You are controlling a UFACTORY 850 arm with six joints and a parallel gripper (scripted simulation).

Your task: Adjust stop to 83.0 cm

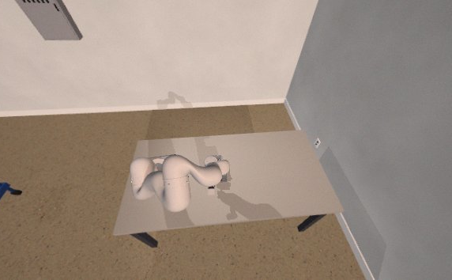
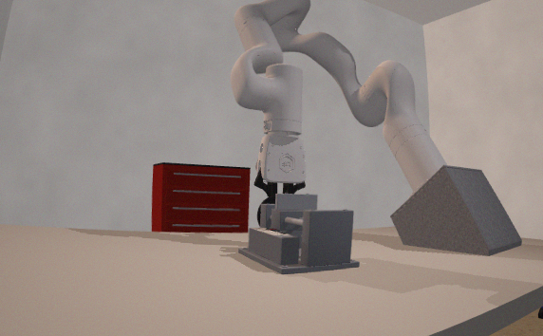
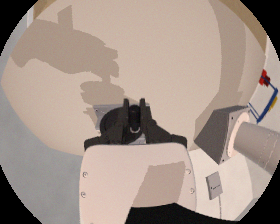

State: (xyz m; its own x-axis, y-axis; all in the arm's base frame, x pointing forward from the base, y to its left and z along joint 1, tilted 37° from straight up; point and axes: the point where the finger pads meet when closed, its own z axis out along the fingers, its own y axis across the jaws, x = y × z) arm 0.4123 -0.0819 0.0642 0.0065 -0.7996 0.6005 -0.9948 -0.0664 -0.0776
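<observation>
The handwheel is 2 cm to the left of my hand, 1 cm below it and 1 cm ahead of it.
</observation>
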